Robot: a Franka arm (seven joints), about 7 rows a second.
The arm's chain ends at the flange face. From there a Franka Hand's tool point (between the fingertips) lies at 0.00 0.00 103.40 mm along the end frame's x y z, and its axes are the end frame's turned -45 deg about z.
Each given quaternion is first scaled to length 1.
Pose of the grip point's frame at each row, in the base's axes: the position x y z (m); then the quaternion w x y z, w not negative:
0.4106 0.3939 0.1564 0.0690 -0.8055 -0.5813 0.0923
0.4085 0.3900 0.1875 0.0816 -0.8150 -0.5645 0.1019
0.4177 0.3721 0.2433 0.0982 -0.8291 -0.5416 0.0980
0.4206 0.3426 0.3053 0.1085 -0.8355 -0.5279 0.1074
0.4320 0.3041 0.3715 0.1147 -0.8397 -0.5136 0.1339
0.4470 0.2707 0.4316 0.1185 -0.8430 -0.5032 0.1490
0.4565 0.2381 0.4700 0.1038 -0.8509 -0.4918 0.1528
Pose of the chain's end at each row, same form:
0.4343 0.3935 0.2571 0.0284 -0.9666 -0.2288 0.1117
0.4352 0.3881 0.2874 0.0364 -0.9690 -0.2097 0.1254
0.4455 0.3662 0.3427 0.0532 -0.9733 -0.1831 0.1281
0.4510 0.3356 0.4039 0.0591 -0.9739 -0.1680 0.1407
0.4674 0.2984 0.4685 0.0547 -0.9723 -0.1532 0.1676
0.4853 0.2655 0.5275 0.0525 -0.9713 -0.1423 0.1830
0.4939 0.2354 0.5663 0.0374 -0.9743 -0.1287 0.1809

